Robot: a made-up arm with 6 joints. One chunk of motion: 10 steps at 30 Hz.
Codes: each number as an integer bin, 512 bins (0 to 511) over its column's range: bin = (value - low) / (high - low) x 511, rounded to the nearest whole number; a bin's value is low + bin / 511 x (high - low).
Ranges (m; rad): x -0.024..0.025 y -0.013..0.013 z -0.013..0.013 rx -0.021..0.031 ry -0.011..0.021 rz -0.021..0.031
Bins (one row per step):
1: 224 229 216 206 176 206
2: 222 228 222 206 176 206
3: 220 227 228 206 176 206
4: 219 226 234 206 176 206
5: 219 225 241 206 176 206
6: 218 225 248 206 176 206
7: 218 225 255 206 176 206
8: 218 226 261 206 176 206
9: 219 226 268 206 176 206
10: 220 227 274 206 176 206
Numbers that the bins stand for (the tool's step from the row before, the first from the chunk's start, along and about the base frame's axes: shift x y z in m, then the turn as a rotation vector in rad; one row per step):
1: -0.00252 -0.00135 -0.00201 -0.00004 0.00002 -0.00004
2: -0.00271 -0.00140 -0.00170 -0.00004 0.00002 -0.00004
3: -0.00290 -0.00145 -0.00140 -0.00004 0.00002 -0.00004
4: -0.00300 -0.00150 -0.00109 -0.00004 0.00002 -0.00004
5: -0.00300 -0.00155 -0.00074 -0.00004 0.00002 -0.00004
6: -0.00310 -0.00155 -0.00038 -0.00004 0.00002 -0.00004
7: -0.00310 -0.00155 -0.00003 -0.00004 0.00002 -0.00004
8: -0.00310 -0.00150 0.00028 -0.00004 0.00002 -0.00004
9: -0.00300 -0.00150 0.00064 -0.00004 0.00002 -0.00004
10: -0.00290 -0.00145 0.00094 -0.00004 0.00002 -0.00004

